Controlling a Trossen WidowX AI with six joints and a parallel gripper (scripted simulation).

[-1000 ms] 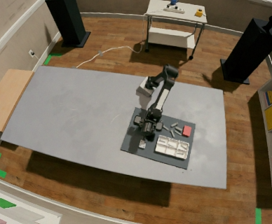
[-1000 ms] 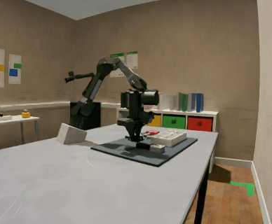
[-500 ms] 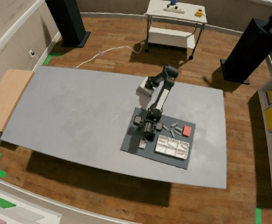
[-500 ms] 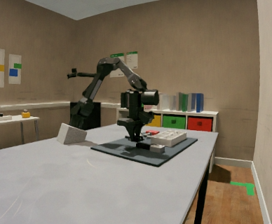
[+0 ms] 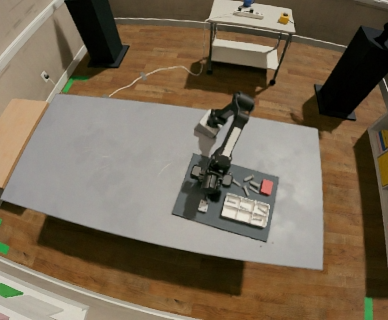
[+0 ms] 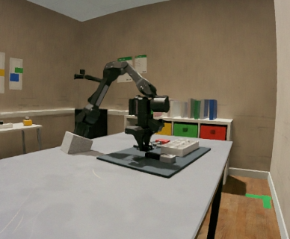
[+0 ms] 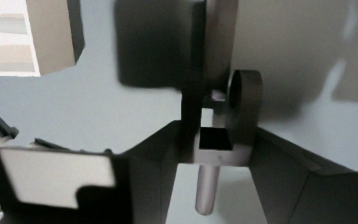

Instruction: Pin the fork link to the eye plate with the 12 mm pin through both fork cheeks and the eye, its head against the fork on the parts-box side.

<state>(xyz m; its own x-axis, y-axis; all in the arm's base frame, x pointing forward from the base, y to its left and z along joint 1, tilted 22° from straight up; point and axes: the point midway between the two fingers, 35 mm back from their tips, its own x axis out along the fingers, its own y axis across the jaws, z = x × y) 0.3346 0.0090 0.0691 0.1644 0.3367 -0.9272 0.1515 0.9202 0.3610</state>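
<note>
Right now the fork link is 3 cm below my hand. Also, from my hand: eye plate 6 cm below, 4 cm ahead, 1 cm to the right; then mat 10 cm to the left, 7 cm below, 4 cm ahead; then grey block 11 cm ahead, 5 cm below, 2 cm to the right.
</note>
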